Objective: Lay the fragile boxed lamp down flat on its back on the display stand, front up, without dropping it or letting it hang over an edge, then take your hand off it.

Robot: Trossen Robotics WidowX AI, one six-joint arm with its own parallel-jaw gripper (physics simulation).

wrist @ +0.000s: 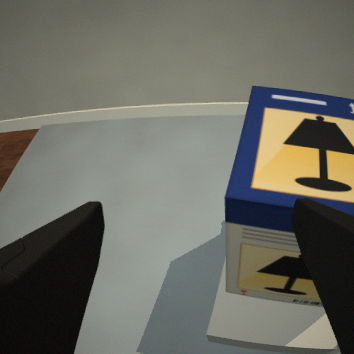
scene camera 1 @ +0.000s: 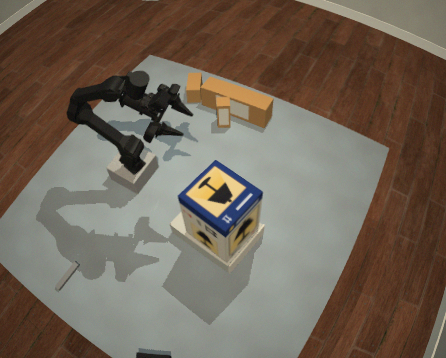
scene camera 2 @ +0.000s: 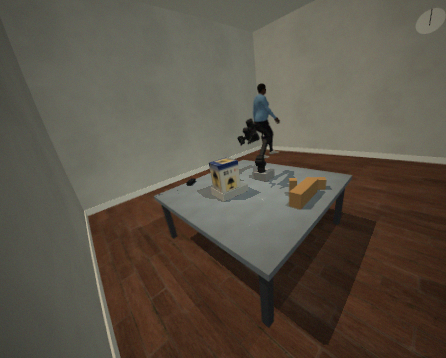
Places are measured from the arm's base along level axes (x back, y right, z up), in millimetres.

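Pixels of known places: gripper, fingertip midpoint: [wrist: 200,213] [scene camera 1: 188,125] [scene camera 2: 244,144]; arm's base at its link origin: [scene camera 1: 134,164] [scene camera 2: 261,171].
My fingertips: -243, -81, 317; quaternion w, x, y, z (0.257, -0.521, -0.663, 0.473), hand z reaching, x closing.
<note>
Ahead of a thing's pixels: the offset from my fingertips to its top centre, as dx, dy, dz. Level surfaces: height alone.
The boxed lamp @(-176, +69, -105) [scene camera 1: 220,200] [scene camera 2: 225,176] [wrist: 280,150] is a white box with a blue-edged top and lamp pictures on its top and visible sides. It stands upright on the low, pale display stand [scene camera 1: 230,265] [scene camera 2: 230,194] [wrist: 250,320]. Its underside is hidden. My gripper [scene camera 1: 187,124] [scene camera 2: 241,140] [wrist: 200,213] is open and empty, raised above the table and apart from the box. In the wrist view the box is at the right, partly hidden behind the right finger.
A long orange block @(+167, -427, -284) [scene camera 1: 237,98] [scene camera 2: 305,191] and two smaller orange blocks @(+381, -394, -314) [scene camera 1: 194,87] @(+161, -335, -264) [scene camera 1: 223,112] stand near an edge of the table @(dz -394) [scene camera 1: 320,175] [scene camera 2: 235,220]. A thin grey bar @(+145, +572, -382) [scene camera 1: 67,276] and a dark object @(-308, +568, -359) [scene camera 1: 153,354] [scene camera 2: 191,182] lie elsewhere. A person [scene camera 2: 261,107] is beyond the table.
</note>
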